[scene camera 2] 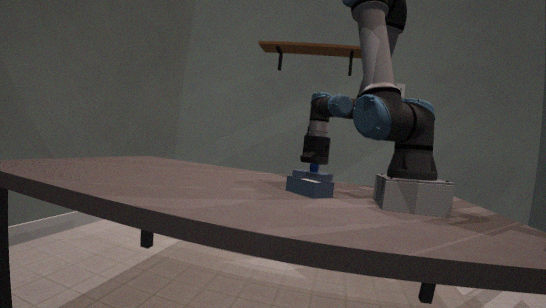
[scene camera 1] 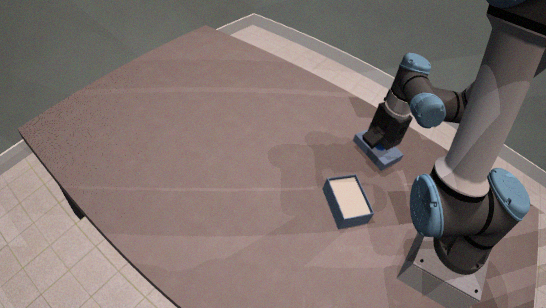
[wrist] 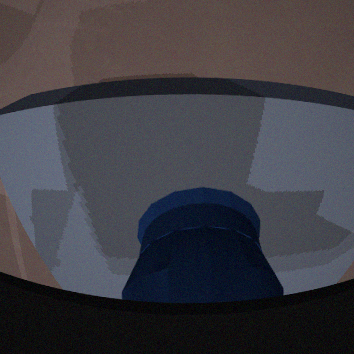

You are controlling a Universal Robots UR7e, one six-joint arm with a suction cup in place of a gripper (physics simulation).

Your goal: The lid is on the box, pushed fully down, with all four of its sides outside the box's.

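Frame: origin at the arm's base, x ahead, y left, z up, level; millimetres.
Where they show: hand at its tool point: (scene camera 2: pixel 313 175) (scene camera 1: pixel 378 149) (wrist: pixel 197 209); arm's base at its link origin: (scene camera 2: pixel 411 177) (scene camera 1: pixel 459 247).
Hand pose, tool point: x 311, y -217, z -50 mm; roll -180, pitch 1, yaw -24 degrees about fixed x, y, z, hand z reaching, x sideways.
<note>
Each offset is from my tool point to the centre of the thing. Level surfaces: height alone.
The lid @[dx +2, dy -8, dz -1 mm] (scene camera 1: pixel 393 156) (scene camera 2: pixel 325 176) (wrist: pixel 150 150) is a flat, blue-grey rectangle, roughly level. It hangs a little above the table behind the box, apart from it. My suction cup (scene camera 1: pixel 380 147) (scene camera 2: pixel 314 168) (wrist: pixel 200 220) is blue and is pressed on the lid's top face, near its middle, and holds it. The box @[dx -2, dy +216, dz -15 mm] (scene camera 1: pixel 356 221) (scene camera 2: pixel 305 187) is dark blue with a cream inside. It stands upright and open on the table, in front of the lid in the scene camera 2 view and to its lower left in the scene camera 1 view. The lid's underside is hidden.
The brown table @[dz -39 mm] (scene camera 1: pixel 175 150) (scene camera 2: pixel 200 195) carries the box and the arm's grey base block (scene camera 1: pixel 445 280) (scene camera 2: pixel 415 197). The arm's lower joints stand to the right of the box. A wooden shelf (scene camera 2: pixel 310 48) hangs on the wall at the back.
</note>
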